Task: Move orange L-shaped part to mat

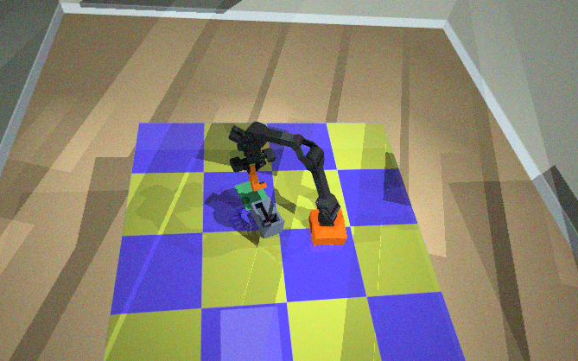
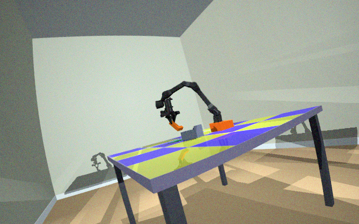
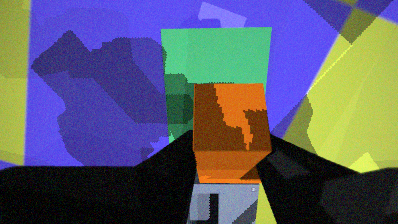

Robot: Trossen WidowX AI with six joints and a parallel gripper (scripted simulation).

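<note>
My gripper tip is 10 mm past the green mat, 20 mm to the right of it and 160 mm above it. The rest, counted from my gripper tip: orange part: 20 mm behind, 20 mm to the left, 30 mm below.
</note>
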